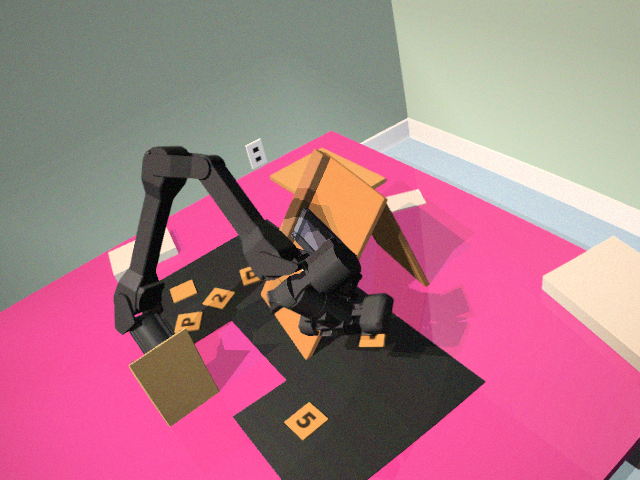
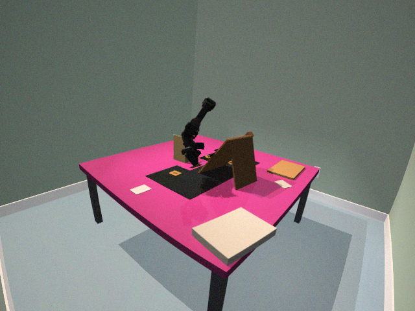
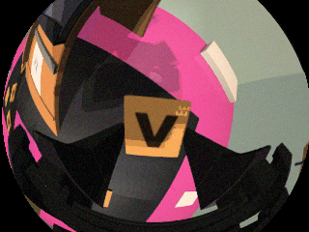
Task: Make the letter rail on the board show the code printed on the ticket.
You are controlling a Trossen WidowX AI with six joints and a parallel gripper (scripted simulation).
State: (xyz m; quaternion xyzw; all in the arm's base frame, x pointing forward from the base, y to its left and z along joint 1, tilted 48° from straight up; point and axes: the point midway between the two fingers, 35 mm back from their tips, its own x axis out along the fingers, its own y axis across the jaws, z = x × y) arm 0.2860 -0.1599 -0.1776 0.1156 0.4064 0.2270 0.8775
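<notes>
My gripper tip is now 200 mm to the right of the white ticket and 20 mm above it. From my gripper tip the other things lie so: white block (760 mm to the left, 170 mm behind, 90 mm below); orange flat panel (610 mm to the left, 370 mm ahead, 100 mm below); black mat (230 mm to the left, 110 mm below, 100 mm behind).
</notes>
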